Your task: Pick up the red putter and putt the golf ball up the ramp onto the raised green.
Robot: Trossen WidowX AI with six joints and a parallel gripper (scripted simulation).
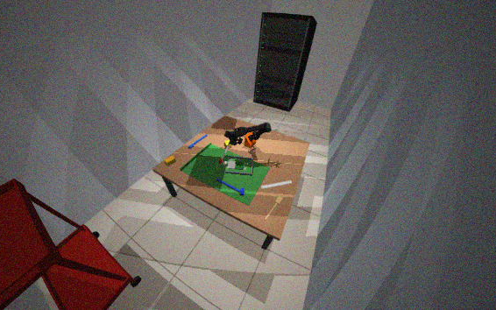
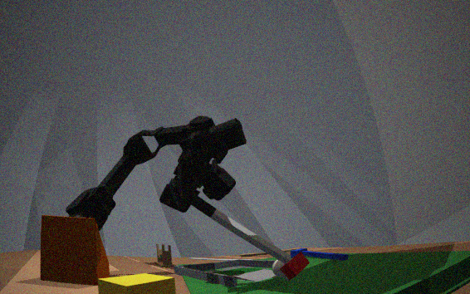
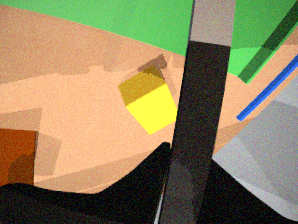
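My gripper tip is 110 mm short of the red putter, 30 mm to the right of it and 60 mm above it. The rest, counted from my gripper tip: green mat 230 mm ahead, 120 mm to the left, 150 mm below; white golf ball 190 mm ahead, 90 mm to the left, 130 mm below; blue putter 370 mm ahead, 290 mm to the left, 140 mm below.
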